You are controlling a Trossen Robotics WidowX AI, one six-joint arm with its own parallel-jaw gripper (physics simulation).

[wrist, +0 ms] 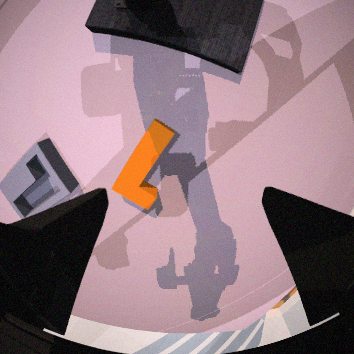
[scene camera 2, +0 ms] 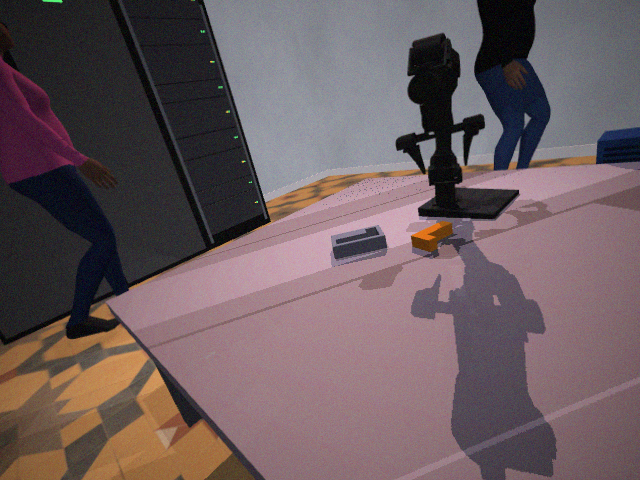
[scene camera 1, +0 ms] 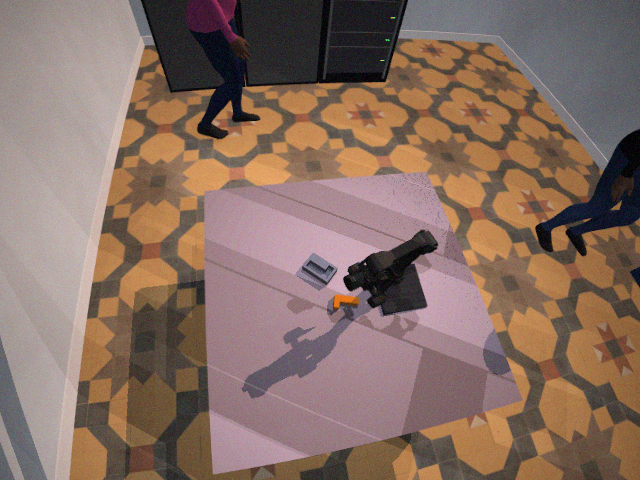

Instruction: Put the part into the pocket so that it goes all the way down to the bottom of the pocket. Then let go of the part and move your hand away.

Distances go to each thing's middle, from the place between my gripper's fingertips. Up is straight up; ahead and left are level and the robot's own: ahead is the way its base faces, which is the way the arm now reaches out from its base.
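Labels:
The orange L-shaped part (scene camera 2: pixel 426 239) is sitting 40 mm ahead of my hand, 40 mm to the right of it and 150 mm below it. There's a grey pocket block (wrist: pixel 42 178) here as well, and that's 90 mm ahead of my hand, 150 mm below it and 220 mm to the right of it.

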